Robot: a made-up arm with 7 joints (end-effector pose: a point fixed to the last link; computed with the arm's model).
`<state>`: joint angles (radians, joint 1 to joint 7).
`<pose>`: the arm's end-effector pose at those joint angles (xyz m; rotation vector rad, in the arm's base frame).
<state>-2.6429 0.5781 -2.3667 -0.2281 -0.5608 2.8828 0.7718</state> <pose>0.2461 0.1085 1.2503 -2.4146 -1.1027 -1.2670</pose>
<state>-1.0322 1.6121 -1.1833 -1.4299 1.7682 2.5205 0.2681</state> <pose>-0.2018 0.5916 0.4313 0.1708 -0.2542 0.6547</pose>
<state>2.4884 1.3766 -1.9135 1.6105 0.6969 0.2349 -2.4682</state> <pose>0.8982 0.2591 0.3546 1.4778 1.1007 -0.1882</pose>
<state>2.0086 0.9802 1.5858 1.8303 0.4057 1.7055 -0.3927</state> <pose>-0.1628 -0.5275 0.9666 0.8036 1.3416 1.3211</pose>
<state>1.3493 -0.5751 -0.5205 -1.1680 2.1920 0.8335 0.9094</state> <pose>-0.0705 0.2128 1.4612 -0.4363 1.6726 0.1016</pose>
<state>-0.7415 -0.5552 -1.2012 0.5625 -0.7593 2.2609 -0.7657</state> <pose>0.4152 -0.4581 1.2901 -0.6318 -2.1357 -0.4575</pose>
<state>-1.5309 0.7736 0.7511 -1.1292 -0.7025 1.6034 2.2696</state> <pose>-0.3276 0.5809 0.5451 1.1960 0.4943 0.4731</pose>
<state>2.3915 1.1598 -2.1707 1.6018 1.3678 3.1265 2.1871</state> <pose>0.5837 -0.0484 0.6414 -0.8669 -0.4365 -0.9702</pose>
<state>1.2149 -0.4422 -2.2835 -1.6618 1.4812 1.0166 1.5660</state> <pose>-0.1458 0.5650 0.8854 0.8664 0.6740 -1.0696</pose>
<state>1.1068 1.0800 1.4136 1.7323 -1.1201 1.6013 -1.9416</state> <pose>-0.6817 -0.4330 0.7597 -1.1384 1.7417 -1.6734</pose>
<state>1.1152 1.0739 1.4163 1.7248 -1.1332 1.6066 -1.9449</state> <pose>-0.6766 -0.4424 0.7605 -1.1389 1.7240 -1.6570</pose>
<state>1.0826 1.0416 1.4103 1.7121 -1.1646 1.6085 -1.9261</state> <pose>-0.6867 -0.4166 0.7808 -1.1431 1.7451 -1.6806</pose>
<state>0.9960 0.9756 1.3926 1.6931 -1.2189 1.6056 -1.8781</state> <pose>-0.7103 -0.3406 0.8258 -1.1514 1.8228 -1.7543</pose>
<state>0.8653 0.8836 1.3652 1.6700 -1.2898 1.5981 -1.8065</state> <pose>-0.7287 -0.2180 0.8883 -1.1596 1.9596 -1.8602</pose>
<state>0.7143 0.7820 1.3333 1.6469 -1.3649 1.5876 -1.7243</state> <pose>-0.7207 -0.0717 0.9545 -1.1613 2.1417 -1.9664</pose>
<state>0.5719 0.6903 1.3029 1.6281 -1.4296 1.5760 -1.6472</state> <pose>-0.6839 0.0638 1.0105 1.0340 -2.0955 1.8331</pose>
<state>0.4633 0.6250 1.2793 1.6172 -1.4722 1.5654 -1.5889</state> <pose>-0.6379 0.1614 1.0481 0.9336 -2.0515 1.7096</pose>
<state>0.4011 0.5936 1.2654 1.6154 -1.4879 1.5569 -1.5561</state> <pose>-0.6062 0.2141 1.0661 0.8752 -2.0252 1.6325</pose>
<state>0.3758 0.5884 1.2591 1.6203 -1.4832 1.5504 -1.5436</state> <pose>-0.5939 0.2352 1.0707 0.8483 -2.0117 1.5964</pose>
